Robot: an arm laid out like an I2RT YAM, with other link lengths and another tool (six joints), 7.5 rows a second.
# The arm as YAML. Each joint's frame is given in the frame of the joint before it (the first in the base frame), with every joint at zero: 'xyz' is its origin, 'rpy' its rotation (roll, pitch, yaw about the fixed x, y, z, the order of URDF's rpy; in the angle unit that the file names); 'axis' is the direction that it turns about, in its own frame. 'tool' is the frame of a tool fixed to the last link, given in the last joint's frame.
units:
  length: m
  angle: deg
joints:
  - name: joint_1
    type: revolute
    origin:
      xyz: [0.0, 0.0, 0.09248]
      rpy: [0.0, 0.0, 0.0]
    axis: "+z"
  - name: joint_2
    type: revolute
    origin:
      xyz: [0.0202, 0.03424, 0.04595]
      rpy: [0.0, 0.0, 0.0]
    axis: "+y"
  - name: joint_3
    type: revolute
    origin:
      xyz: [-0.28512, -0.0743, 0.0]
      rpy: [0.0, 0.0, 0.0]
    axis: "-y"
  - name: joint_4
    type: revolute
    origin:
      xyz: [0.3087, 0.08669, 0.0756]
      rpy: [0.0, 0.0, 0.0]
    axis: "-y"
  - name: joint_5
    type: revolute
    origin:
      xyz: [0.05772, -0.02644, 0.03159]
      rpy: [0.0, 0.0, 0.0]
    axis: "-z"
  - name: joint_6
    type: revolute
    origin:
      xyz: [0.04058, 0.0, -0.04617]
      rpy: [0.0, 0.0, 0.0]
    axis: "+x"
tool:
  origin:
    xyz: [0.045, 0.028, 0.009]
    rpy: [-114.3, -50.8, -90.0]
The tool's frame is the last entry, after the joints.
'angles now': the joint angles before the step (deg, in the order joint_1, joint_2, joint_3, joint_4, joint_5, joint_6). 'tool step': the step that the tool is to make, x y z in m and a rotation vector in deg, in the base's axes. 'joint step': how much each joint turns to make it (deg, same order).
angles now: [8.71 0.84 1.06 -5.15 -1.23 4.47]
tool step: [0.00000 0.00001 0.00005 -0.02 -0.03 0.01]
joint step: [0.00 0.00 0.00 0.02 -0.01 -0.03]
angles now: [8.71 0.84 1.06 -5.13 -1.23 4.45]
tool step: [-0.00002 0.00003 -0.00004 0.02 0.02 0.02]
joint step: [0.00 0.00 0.00 -0.02 -0.02 0.02]
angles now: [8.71 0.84 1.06 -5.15 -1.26 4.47]
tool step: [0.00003 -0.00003 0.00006 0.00 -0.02 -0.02]
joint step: [0.00 0.01 0.00 0.03 0.02 0.00]
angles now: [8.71 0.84 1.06 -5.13 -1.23 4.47]
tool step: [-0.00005 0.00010 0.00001 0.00 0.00 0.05]
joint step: [0.02 0.00 0.00 0.00 -0.03 0.00]
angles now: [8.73 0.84 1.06 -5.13 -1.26 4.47]
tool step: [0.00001 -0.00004 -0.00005 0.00 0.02 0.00]
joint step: [-0.02 0.00 0.00 -0.02 -0.02 0.00]
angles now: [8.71 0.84 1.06 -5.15 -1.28 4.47]
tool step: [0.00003 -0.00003 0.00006 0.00 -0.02 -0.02]
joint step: [0.00 0.01 0.00 0.03 0.02 0.00]
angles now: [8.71 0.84 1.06 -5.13 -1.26 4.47]
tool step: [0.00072 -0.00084 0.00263 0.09 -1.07 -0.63]
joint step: [0.00 0.00 0.00 1.07 0.63 -0.02]
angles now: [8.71 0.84 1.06 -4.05 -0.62 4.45]
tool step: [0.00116 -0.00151 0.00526 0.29 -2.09 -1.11]
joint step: [0.00 0.01 0.00 2.11 1.11 0.02]
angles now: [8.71 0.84 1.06 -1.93 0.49 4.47]
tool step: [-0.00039 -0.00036 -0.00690 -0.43 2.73 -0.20]
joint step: [0.00 0.01 0.00 -2.76 0.20 0.00]
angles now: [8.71 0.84 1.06 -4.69 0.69 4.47]
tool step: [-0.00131 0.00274 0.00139 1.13 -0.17 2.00]
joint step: [0.00 0.00 0.00 0.34 -2.08 0.94]
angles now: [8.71 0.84 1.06 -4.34 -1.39 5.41]
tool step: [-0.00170 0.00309 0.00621 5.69 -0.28 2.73]
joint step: [0.02 0.00 0.02 1.39 -3.04 5.42]
